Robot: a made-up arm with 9 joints.
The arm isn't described. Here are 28 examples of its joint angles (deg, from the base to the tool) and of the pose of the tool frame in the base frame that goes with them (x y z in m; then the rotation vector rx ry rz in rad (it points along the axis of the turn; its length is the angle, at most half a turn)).
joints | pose
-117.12 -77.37 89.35 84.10 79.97 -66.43 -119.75 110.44 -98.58 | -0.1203 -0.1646 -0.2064 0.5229 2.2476 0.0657
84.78 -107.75 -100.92 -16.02 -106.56 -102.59 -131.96 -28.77 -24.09 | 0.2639 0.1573 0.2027 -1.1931 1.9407 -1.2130
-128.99 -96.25 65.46 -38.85 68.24 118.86 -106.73 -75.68 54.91 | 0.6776 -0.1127 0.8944 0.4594 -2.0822 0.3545
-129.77 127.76 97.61 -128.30 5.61 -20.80 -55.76 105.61 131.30 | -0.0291 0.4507 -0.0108 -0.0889 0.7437 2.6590
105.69 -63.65 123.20 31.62 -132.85 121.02 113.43 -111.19 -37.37 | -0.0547 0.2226 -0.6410 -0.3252 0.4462 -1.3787
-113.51 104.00 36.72 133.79 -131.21 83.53 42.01 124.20 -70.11 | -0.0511 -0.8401 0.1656 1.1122 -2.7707 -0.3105
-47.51 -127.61 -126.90 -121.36 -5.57 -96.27 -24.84 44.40 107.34 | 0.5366 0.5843 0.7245 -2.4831 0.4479 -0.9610
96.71 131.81 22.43 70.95 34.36 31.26 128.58 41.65 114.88 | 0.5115 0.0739 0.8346 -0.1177 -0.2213 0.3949
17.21 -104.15 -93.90 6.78 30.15 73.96 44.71 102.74 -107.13 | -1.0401 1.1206 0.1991 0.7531 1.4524 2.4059
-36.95 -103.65 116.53 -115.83 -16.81 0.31 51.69 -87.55 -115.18 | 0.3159 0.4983 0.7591 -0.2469 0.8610 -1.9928
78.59 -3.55 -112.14 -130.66 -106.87 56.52 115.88 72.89 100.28 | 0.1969 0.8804 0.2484 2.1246 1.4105 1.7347
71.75 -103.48 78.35 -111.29 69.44 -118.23 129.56 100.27 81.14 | -0.2518 0.1193 -0.0281 -2.3752 -0.7615 -1.5465
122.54 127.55 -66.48 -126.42 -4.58 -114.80 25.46 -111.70 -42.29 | -0.4319 0.1896 0.7267 -3.0702 -0.1928 -0.2035
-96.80 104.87 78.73 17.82 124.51 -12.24 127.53 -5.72 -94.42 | -0.0855 0.5798 -0.2415 0.1184 -1.1493 1.8613
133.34 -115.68 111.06 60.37 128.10 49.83 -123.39 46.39 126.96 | 0.2117 0.0560 0.1694 0.1500 0.4434 -2.3310
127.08 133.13 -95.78 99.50 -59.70 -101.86 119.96 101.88 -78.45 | -0.1429 0.4820 0.1997 2.3502 -0.4118 -1.4304
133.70 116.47 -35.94 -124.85 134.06 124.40 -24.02 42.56 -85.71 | 0.2729 1.2237 0.4165 -1.4295 -0.8578 -0.0387
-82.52 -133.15 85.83 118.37 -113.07 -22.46 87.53 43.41 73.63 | -0.1750 -0.0511 -0.0288 0.6615 1.4683 -0.9214
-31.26 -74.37 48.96 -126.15 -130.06 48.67 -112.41 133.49 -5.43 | 0.2159 -0.2073 0.4964 -0.1336 2.2721 -0.2798
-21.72 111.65 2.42 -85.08 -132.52 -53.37 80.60 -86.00 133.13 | 0.3433 0.4337 0.0361 1.3674 -1.9022 0.5242
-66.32 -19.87 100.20 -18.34 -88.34 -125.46 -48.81 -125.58 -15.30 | 0.7832 0.3804 0.2913 1.5123 -0.7732 -2.2360
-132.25 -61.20 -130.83 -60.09 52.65 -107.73 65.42 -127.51 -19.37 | 0.3316 0.0301 0.0785 -1.1511 -0.3109 -1.1048
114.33 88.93 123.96 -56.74 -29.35 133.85 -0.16 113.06 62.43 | -1.3470 0.5130 -0.1182 -0.0887 -0.5982 2.7675
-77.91 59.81 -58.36 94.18 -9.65 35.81 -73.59 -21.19 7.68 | 0.6145 -0.1225 0.2134 -2.0477 1.4462 0.5866
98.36 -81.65 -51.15 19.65 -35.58 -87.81 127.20 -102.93 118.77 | 0.0373 0.1755 0.0900 -0.3733 -0.6861 0.2750
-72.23 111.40 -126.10 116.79 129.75 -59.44 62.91 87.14 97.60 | 0.4726 0.1310 -0.1243 2.5933 0.0595 -0.6428
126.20 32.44 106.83 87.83 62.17 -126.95 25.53 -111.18 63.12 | -0.5040 0.5645 0.0455 -1.0738 -0.4316 -0.3838
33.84 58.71 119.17 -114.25 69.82 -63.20 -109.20 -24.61 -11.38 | 0.2733 0.2352 0.6933 0.4830 0.5860 1.7322
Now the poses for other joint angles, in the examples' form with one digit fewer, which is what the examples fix.
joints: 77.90 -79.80 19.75 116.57 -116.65 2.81 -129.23 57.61 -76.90
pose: -0.277 0.343 0.269 0.007 1.627 -2.171
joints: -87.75 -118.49 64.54 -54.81 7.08 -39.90 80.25 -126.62 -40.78
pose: 0.398 0.396 0.675 0.283 -1.879 2.305
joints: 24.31 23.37 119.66 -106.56 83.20 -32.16 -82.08 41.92 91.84
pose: 0.278 -0.038 0.565 0.847 -0.301 0.194
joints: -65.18 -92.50 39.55 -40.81 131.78 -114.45 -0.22 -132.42 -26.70
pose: 0.049 0.653 0.232 1.325 -0.811 -0.164
